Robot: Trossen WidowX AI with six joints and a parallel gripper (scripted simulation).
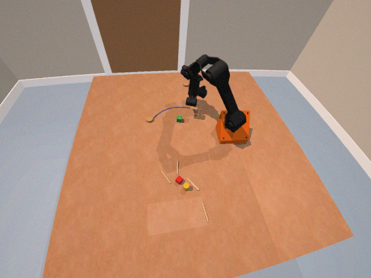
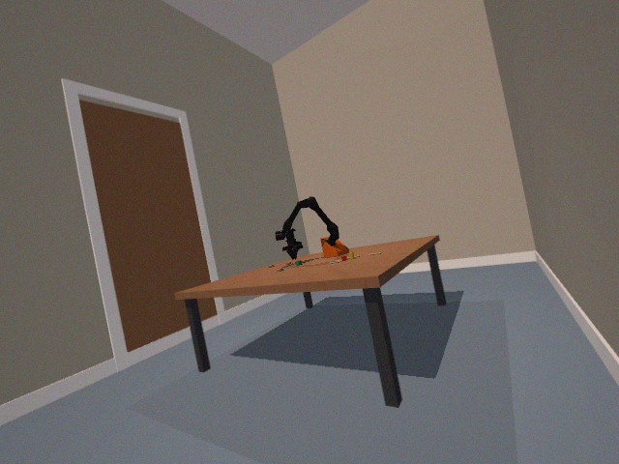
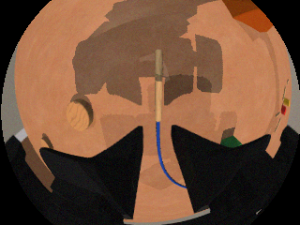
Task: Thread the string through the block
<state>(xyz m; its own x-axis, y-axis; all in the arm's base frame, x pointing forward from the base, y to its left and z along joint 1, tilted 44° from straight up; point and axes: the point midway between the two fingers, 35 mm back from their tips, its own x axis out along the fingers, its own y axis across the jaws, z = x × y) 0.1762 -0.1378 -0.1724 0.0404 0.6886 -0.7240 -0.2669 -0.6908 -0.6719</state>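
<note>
Now: the thin wooden stick 20 mm behind my gripper tip, 10 mm to the left of it and 30 mm below it. Also, from my gripper tip: round wooden button 260 mm ahead, 90 mm to the left, 30 mm below; green block 90 mm ahead, 100 mm to the left, 20 mm below; red cube 130 mm ahead, 480 mm to the left, 20 mm below.
</note>
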